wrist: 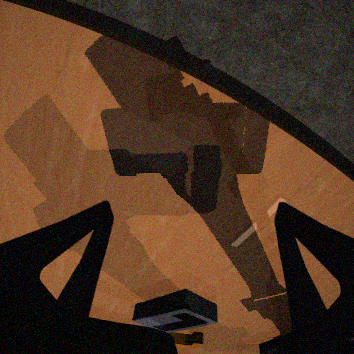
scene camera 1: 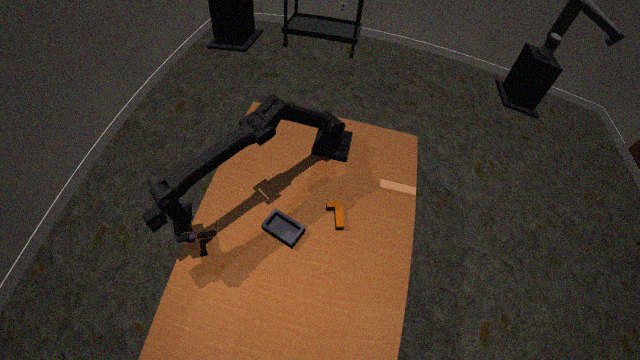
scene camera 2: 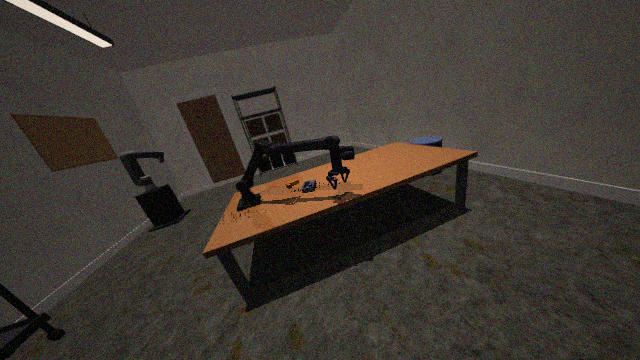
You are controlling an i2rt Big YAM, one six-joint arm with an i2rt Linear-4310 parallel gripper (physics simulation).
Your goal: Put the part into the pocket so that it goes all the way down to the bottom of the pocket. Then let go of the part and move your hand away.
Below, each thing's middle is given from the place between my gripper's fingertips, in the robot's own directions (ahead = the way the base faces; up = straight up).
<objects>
Right now my hand is 31 cm to the right of the blue-grey pocket block [scene camera 1: 279, 225], 14 cm past it and 6 cm above it.
</objects>
